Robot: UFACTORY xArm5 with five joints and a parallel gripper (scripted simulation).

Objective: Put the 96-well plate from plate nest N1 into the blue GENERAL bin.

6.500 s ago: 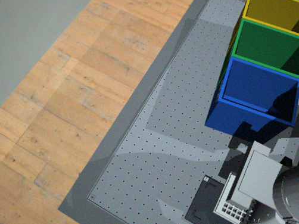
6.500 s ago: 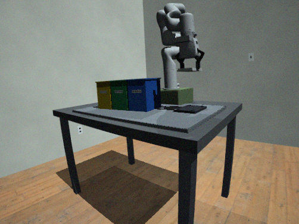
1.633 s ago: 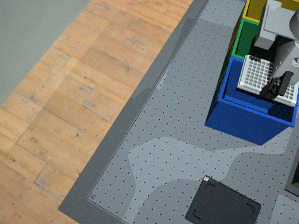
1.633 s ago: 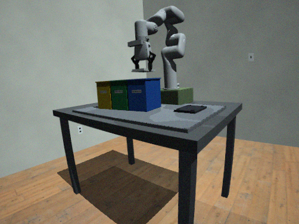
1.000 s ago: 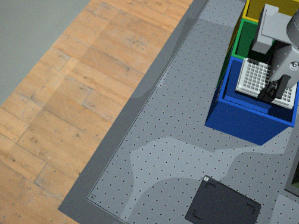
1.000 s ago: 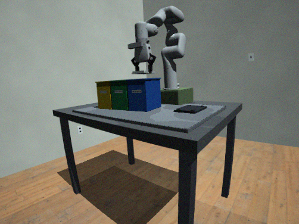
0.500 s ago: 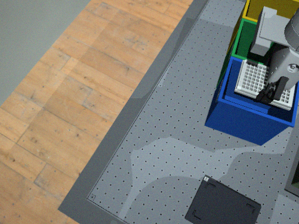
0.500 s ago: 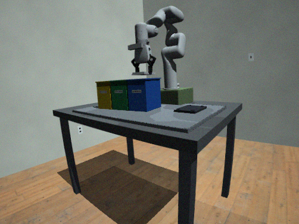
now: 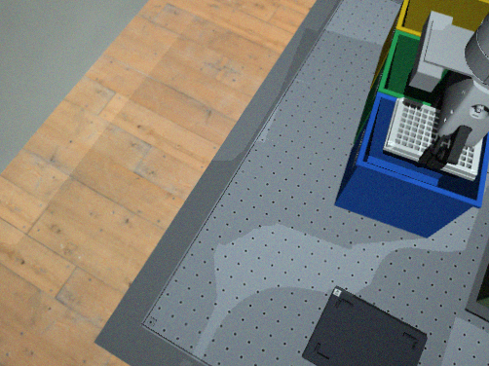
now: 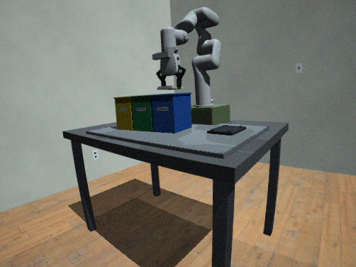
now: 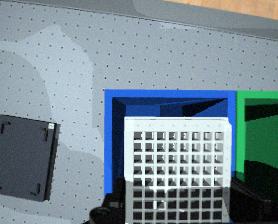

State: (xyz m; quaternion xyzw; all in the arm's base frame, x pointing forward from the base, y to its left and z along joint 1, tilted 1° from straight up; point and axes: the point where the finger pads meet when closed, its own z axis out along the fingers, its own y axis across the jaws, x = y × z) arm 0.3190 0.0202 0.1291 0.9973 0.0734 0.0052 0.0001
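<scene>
The 96-well plate is 1 cm below my hand. Also, from my hand: green bin (2 cm ahead, 13 cm to the right, 13 cm below); then yellow bin (4 cm ahead, 26 cm to the right, 13 cm below); then blue bin (13 cm below).
</scene>
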